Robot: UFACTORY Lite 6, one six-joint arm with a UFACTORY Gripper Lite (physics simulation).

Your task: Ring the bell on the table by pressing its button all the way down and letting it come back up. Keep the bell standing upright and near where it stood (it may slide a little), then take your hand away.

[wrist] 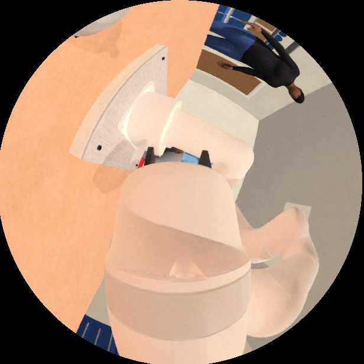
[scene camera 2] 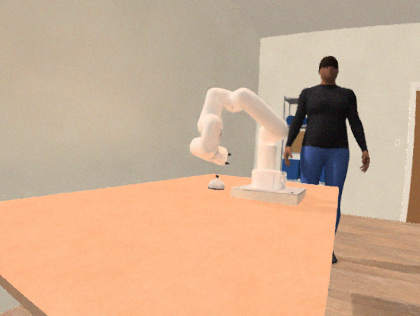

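Seen in the pictures: hand, tool point: [scene camera 2: 227,158]; arm's base, link origin: [scene camera 2: 265,187].
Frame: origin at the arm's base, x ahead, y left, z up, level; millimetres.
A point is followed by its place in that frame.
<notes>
The bell [scene camera 2: 216,185] @(x 230, y 33, z -15 mm) [wrist: 102,24] stands upright on the table [scene camera 2: 150,250] @(x -26, y 737, z -37 mm) [wrist: 45,200], left of the arm's base in the scene view. Its dome is pale and its small dark button [scene camera 2: 217,176] @(x 244, y 3, z 25 mm) is on top. In the wrist view part of the dome shows at the upper left edge, and its button cannot be made out. My gripper [scene camera 2: 228,159] @(x 148, y 97, z 119 mm) [wrist: 177,157] is open, its two dark fingertips apart with nothing held. It is tilted sideways, above and a little to the right of the bell in the scene view, not touching it.
The arm's base plate [scene camera 2: 267,195] @(x -52, y 127, z -10 mm) [wrist: 90,130] lies on the table right of the bell in the scene view. A person [scene camera 2: 327,117] [wrist: 270,61] in a black top and blue trousers stands behind the table, near a shelf with blue bins.
</notes>
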